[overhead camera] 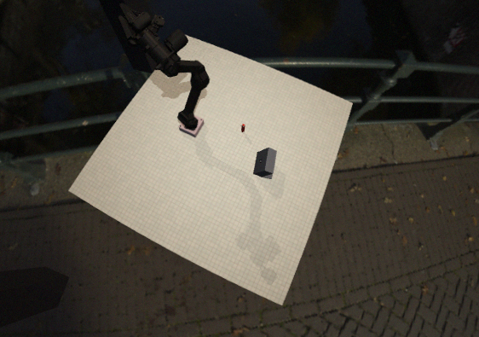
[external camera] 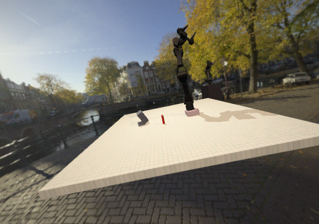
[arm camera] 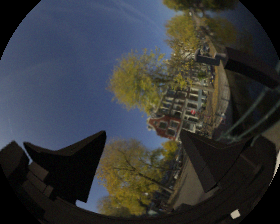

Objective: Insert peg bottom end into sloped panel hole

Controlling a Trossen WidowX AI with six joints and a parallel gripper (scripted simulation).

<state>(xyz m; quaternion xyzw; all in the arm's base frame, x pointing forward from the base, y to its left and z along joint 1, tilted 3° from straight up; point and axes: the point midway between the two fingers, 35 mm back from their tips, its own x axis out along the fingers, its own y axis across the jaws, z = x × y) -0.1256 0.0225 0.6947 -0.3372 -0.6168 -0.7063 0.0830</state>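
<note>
My gripper tip is 710 mm above the red peg, 430 mm short of it and 80 mm to the right of it. Also, from my gripper tip: sloped grey panel 700 mm below, 600 mm ahead, 100 mm to the right.
</note>
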